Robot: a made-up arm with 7 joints.
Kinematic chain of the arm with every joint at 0, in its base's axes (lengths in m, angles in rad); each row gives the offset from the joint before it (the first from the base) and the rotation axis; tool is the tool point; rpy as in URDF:
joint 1: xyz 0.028 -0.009 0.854 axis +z
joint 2: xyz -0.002 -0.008 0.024 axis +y
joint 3: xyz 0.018 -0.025 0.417 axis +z
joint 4: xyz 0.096 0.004 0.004 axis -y
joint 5: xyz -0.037 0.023 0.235 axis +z
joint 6: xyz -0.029 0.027 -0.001 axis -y
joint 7: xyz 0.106 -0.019 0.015 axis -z
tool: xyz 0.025 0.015 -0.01 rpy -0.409 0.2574 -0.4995
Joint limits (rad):
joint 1: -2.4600..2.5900
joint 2: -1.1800..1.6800
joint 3: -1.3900..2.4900
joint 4: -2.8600..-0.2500
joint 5: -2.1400..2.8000
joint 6: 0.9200..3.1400
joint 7: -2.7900..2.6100
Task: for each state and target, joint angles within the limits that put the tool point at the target. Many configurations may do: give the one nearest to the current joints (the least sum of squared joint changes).
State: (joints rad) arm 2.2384 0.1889 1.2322 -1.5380 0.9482 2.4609 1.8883
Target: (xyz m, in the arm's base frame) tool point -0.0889 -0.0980 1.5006
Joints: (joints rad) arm 2.3659 -0.5411 0.7884 -1.5017 1.0822 2.8217 1.9293
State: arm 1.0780 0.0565 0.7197 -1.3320 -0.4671 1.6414 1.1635
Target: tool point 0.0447 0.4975 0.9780
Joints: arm 1.0368 0.4569 0.6308 -2.0817 -0.4566 1.3822 1.1434
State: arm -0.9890 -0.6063 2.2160 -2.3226 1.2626 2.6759 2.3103
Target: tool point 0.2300 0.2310 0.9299
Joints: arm -1.4149 -0.8689 2.2613 -2.6196 1.3431 2.4859 2.2733
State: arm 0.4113 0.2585 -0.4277 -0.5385 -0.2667 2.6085 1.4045
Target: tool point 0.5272 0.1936 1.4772
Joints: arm 0.5374 0.4638 -0.4714 -0.6609 -0.2524 2.1559 1.1812
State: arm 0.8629 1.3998 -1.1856 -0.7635 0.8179 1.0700 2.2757
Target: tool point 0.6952 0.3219 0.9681
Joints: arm 0.9001 1.2332 -1.2455 -0.7451 0.8122 1.0688 2.2881
